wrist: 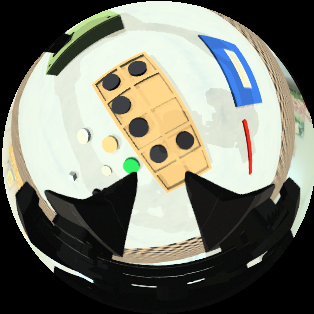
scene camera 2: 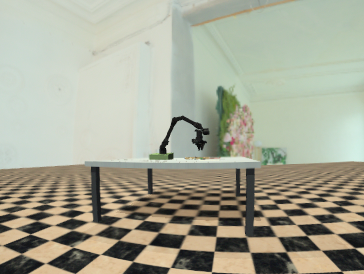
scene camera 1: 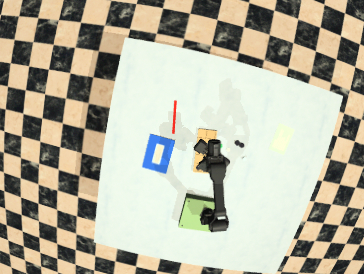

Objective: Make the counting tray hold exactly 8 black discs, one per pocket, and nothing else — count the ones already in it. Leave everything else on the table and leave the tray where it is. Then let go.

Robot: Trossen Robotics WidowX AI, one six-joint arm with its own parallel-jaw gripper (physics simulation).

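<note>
The tan counting tray (scene camera 1: 207, 133) (wrist: 170, 111) lies on the table with two columns of pockets. In the wrist view, one column holds black discs (wrist: 138, 127) in all pockets except the one nearest the fingers. The other column has a disc (wrist: 137, 68) at its far end and another (wrist: 185, 140) in its second pocket from the near end; its other pockets are empty. My gripper (scene camera 2: 200, 149) (wrist: 160, 175) is open and empty above the tray's near end. Two loose black discs (scene camera 1: 239, 144) lie beside the tray; a finger mostly hides them in the wrist view.
Beside the tray lie a green disc (scene camera 1: 221, 146) (wrist: 131, 165), a tan disc (wrist: 110, 144), a white disc (wrist: 84, 135), a small pale disc (wrist: 106, 170) and a small grey piece (wrist: 74, 175). A blue frame (scene camera 1: 149, 152) (wrist: 245, 96), red stick (scene camera 1: 174, 117) (wrist: 248, 147), yellow patch (scene camera 1: 282, 139) and green base (scene camera 1: 192, 217) also show.
</note>
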